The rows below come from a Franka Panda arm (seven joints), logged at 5 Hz.
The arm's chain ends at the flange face. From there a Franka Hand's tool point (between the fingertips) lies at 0.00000 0.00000 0.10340 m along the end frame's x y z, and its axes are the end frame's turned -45 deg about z.
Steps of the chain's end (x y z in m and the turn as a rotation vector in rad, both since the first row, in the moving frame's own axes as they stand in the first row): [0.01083 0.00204 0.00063 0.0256 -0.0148 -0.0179]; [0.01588 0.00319 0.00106 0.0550 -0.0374 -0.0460]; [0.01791 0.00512 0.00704 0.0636 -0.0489 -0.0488]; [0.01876 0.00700 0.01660 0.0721 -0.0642 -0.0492]
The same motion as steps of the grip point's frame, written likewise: [0.00698 0.00614 0.00058 0.0286 0.0076 -0.0179]; [0.01010 0.00671 0.00083 0.0653 0.0124 -0.0460]; [0.00992 0.00805 0.00671 0.0795 0.0104 -0.0488]; [0.00865 0.00825 0.01612 0.0964 0.0056 -0.0492]
